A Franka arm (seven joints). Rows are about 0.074 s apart.
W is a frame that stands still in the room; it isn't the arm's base.
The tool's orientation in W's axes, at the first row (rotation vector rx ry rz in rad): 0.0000 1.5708 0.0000
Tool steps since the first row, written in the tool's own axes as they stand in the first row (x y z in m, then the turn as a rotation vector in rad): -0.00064 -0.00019 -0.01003 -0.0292 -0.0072 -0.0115; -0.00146 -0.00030 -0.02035 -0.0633 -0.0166 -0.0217; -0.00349 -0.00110 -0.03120 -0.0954 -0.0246 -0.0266; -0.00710 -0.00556 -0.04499 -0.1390 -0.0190 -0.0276; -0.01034 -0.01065 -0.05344 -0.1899 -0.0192 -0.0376; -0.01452 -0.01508 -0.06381 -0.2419 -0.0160 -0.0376; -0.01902 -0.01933 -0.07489 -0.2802 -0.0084 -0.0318; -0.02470 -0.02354 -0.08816 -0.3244 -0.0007 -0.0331
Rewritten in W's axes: -0.01003 -0.00019 0.00064 -0.0115 -0.0072 0.0292; -0.02035 -0.00030 0.00146 -0.0217 -0.0166 0.0633; -0.03120 -0.00110 0.00349 -0.0266 -0.0246 0.0954; -0.04499 -0.00556 0.00710 -0.0276 -0.0190 0.1390; -0.05344 -0.01065 0.01034 -0.0376 -0.0192 0.1899; -0.06381 -0.01508 0.01452 -0.0376 -0.0160 0.2419; -0.07489 -0.01933 0.01902 -0.0318 -0.0084 0.2802; -0.08816 -0.02354 0.02470 -0.0331 -0.0007 0.3244
